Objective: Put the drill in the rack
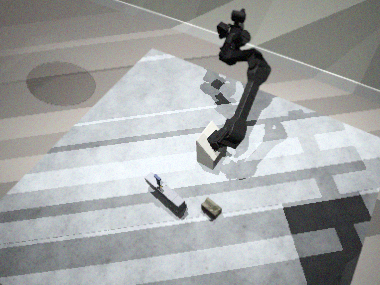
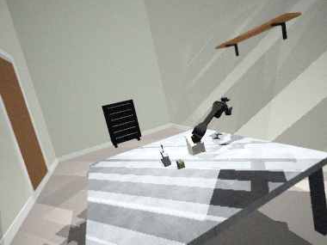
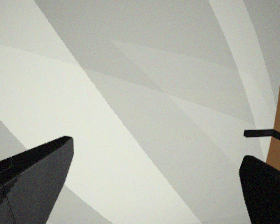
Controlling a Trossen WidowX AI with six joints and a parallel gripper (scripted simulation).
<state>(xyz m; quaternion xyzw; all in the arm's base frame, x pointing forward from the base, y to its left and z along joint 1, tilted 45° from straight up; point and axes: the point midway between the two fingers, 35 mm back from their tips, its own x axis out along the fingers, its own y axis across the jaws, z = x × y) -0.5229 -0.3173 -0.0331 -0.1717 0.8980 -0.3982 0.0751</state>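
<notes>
The blue key is 84 cm ahead of my gripper tip, 19 cm to the left of it and 18 cm below it. Also, from my gripper tip: drill 85 cm ahead, 24 cm to the left, 22 cm below; dark upright block 78 cm ahead, 39 cm to the left, 25 cm below.
</notes>
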